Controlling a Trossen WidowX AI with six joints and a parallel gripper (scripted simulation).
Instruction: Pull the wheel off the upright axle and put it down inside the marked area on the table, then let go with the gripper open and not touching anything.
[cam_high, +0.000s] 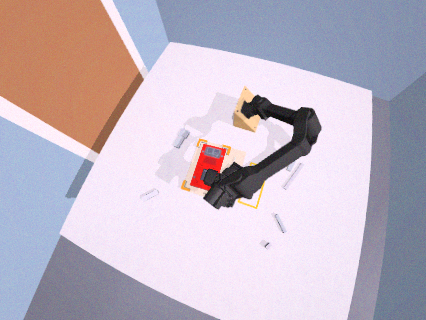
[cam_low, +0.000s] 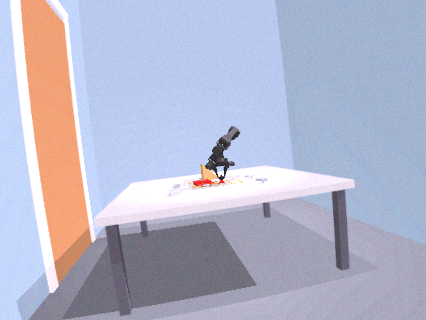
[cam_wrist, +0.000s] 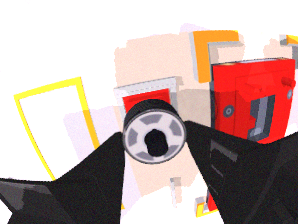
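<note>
Now: gripper tip right at the wheel.
</note>
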